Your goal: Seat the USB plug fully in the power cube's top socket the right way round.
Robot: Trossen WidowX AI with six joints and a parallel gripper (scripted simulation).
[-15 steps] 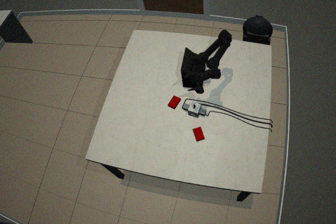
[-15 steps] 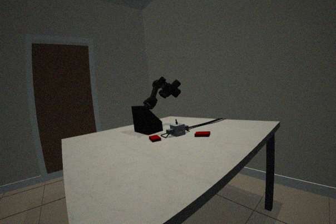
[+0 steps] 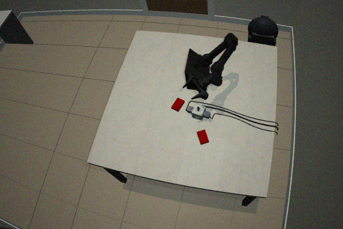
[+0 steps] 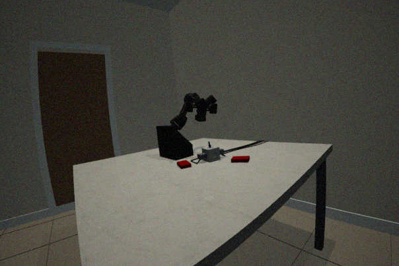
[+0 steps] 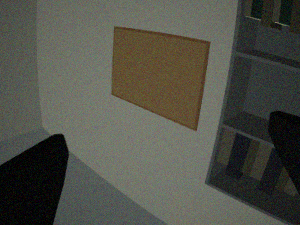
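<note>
Now: the dark USB plug 3 cm behind my gripper tip, 6 cm to the left of it and 23 cm below it. Round my gripper tip: USB socket 3 cm behind, 6 cm to the left, 25 cm below.
</note>
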